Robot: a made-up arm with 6 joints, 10 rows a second.
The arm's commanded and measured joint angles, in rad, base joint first. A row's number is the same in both.
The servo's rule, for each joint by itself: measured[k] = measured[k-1] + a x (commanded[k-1-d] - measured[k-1]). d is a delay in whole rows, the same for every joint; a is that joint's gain. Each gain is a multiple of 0.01, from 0.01 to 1. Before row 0 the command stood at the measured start. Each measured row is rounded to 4 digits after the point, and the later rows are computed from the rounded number. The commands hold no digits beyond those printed.
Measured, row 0:
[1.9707 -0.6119 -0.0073 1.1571 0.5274 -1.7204]
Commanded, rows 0 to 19:
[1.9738 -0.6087 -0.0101 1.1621 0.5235 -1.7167]
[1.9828 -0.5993 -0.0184 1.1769 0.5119 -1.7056]
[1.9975 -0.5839 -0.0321 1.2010 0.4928 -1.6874]
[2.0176 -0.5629 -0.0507 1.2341 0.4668 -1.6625]
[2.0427 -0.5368 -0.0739 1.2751 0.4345 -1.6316]
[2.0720 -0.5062 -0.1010 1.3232 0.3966 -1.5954]
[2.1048 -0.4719 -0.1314 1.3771 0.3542 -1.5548]
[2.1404 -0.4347 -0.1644 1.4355 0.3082 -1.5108]
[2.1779 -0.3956 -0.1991 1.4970 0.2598 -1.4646]
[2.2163 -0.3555 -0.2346 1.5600 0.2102 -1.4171]
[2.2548 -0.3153 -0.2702 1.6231 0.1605 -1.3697]
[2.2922 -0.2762 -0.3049 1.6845 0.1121 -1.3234]
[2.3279 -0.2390 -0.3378 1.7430 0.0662 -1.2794]
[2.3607 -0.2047 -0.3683 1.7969 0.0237 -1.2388]
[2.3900 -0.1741 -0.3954 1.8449 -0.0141 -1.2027]
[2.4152 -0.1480 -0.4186 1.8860 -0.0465 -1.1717]
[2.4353 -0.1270 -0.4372 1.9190 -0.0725 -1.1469]
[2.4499 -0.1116 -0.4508 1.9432 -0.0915 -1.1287]
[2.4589 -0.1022 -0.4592 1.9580 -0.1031 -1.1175]
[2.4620 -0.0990 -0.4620 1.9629 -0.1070 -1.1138]
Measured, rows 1 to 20:
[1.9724 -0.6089 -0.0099 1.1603 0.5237 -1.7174]
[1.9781 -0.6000 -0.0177 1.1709 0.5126 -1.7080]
[1.9888 -0.5850 -0.0309 1.1902 0.4940 -1.6915]
[2.0046 -0.5644 -0.0491 1.2183 0.4684 -1.6683]
[2.0256 -0.5387 -0.0719 1.2547 0.4365 -1.6389]
[2.0511 -0.5085 -0.0987 1.2985 0.3990 -1.6041]
[2.0806 -0.4745 -0.1288 1.3488 0.3569 -1.5647]
[2.1135 -0.4375 -0.1616 1.4043 0.3111 -1.5216]
[2.1489 -0.3985 -0.1961 1.4636 0.2629 -1.4760]
[2.1860 -0.3585 -0.2315 1.5253 0.2134 -1.4289]
[2.2238 -0.3183 -0.2671 1.5879 0.1637 -1.3815]
[2.2614 -0.2791 -0.3019 1.6497 0.1152 -1.3350]
[2.2980 -0.2418 -0.3349 1.7094 0.0691 -1.2905]
[2.3325 -0.2073 -0.3656 1.7654 0.0264 -1.2491]
[2.3641 -0.1764 -0.3930 1.8163 -0.0117 -1.2120]
[2.3922 -0.1500 -0.4166 1.8609 -0.0444 -1.1798]
[2.4159 -0.1286 -0.4356 1.8981 -0.0708 -1.1535]
[2.4346 -0.1128 -0.4496 1.9270 -0.0903 -1.1337]
[2.4480 -0.1029 -0.4584 1.9468 -0.1023 -1.1207]
[2.4557 -0.0993 -0.4617 1.9571 -0.1067 -1.1152]
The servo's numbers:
d 0
a 0.55 0.93 0.92 0.64 0.94 0.80

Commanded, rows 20 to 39:
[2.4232 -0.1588 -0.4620 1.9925 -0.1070 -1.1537]
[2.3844 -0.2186 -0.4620 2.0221 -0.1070 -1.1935]
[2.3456 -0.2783 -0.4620 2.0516 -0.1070 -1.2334]
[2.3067 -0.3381 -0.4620 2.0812 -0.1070 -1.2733]
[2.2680 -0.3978 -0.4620 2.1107 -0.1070 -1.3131]
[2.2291 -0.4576 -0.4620 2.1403 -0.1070 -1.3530]
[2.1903 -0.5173 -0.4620 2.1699 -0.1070 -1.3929]
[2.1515 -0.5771 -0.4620 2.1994 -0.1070 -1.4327]
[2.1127 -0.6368 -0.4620 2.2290 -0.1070 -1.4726]
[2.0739 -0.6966 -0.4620 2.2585 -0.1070 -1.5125]
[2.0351 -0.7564 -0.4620 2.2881 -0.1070 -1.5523]
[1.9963 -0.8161 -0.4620 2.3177 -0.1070 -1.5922]
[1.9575 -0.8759 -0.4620 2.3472 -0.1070 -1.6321]
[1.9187 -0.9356 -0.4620 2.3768 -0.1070 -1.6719]
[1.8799 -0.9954 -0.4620 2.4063 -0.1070 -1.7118]
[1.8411 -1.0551 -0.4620 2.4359 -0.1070 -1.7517]
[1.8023 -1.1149 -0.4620 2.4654 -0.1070 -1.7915]
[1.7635 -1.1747 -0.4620 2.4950 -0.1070 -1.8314]
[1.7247 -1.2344 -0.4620 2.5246 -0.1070 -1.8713]
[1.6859 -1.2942 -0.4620 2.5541 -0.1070 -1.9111]
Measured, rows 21 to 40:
[2.4378 -0.1546 -0.4620 1.9798 -0.1070 -1.1460]
[2.4084 -0.2141 -0.4620 2.0069 -0.1070 -1.1840]
[2.3739 -0.2738 -0.4620 2.0355 -0.1070 -1.2235]
[2.3369 -0.3336 -0.4620 2.0647 -0.1070 -1.2633]
[2.2990 -0.3933 -0.4620 2.0941 -0.1070 -1.3031]
[2.2606 -0.4531 -0.4620 2.1237 -0.1070 -1.3430]
[2.2219 -0.5128 -0.4620 2.1533 -0.1070 -1.3829]
[2.1832 -0.5726 -0.4620 2.1828 -0.1070 -1.4227]
[2.1444 -0.6323 -0.4620 2.2124 -0.1070 -1.4626]
[2.1056 -0.6921 -0.4620 2.2419 -0.1070 -1.5025]
[2.0668 -0.7519 -0.4620 2.2715 -0.1070 -1.5423]
[2.0280 -0.8116 -0.4620 2.3011 -0.1070 -1.5822]
[1.9892 -0.8714 -0.4620 2.3306 -0.1070 -1.6221]
[1.9504 -0.9311 -0.4620 2.3602 -0.1070 -1.6619]
[1.9116 -0.9909 -0.4620 2.3897 -0.1070 -1.7018]
[1.8728 -1.0506 -0.4620 2.4193 -0.1070 -1.7417]
[1.8340 -1.1104 -0.4620 2.4488 -0.1070 -1.7815]
[1.7952 -1.1702 -0.4620 2.4784 -0.1070 -1.8214]
[1.7564 -1.2299 -0.4620 2.5080 -0.1070 -1.8613]
[1.7176 -1.2897 -0.4620 2.5375 -0.1070 -1.9011]

